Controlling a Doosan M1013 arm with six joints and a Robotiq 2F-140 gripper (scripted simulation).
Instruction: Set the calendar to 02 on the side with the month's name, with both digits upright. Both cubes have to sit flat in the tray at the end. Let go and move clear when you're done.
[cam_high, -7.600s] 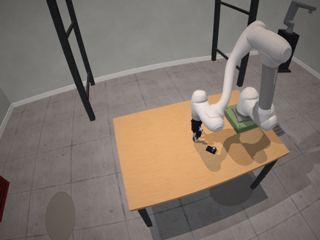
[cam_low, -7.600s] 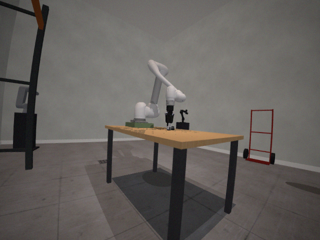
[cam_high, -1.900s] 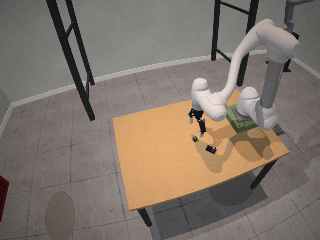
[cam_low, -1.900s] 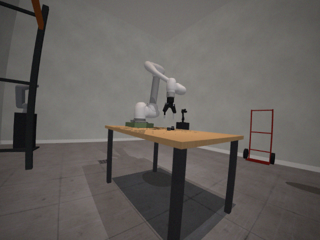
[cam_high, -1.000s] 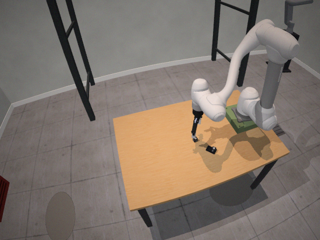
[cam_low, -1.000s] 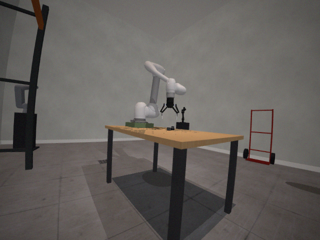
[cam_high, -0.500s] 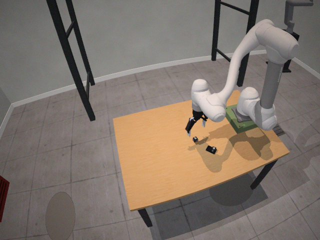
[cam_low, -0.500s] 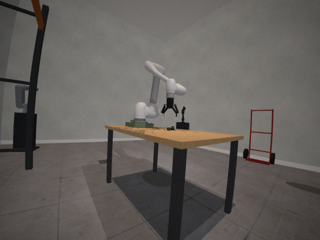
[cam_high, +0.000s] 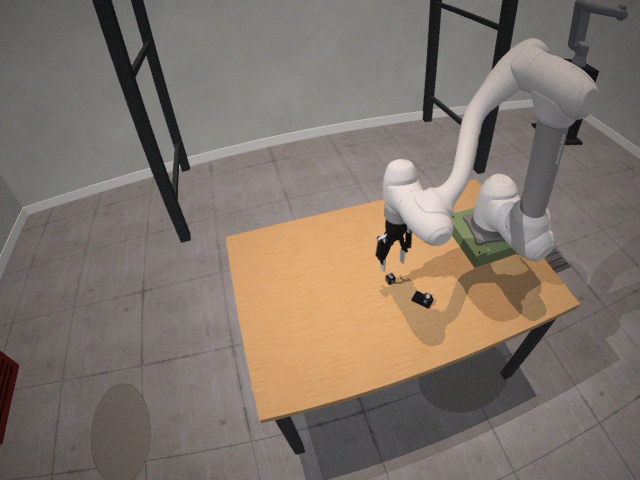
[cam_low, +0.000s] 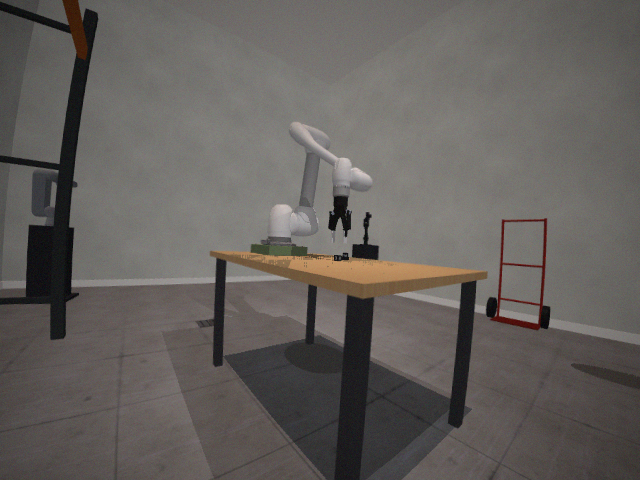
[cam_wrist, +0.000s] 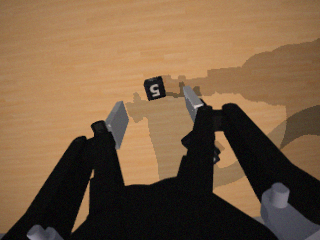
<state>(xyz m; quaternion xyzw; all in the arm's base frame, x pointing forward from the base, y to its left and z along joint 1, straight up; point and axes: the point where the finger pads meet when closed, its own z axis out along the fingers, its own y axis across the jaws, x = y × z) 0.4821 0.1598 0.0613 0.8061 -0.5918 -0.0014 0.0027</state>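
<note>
My hand is 11 cm above the black number cube.
</note>
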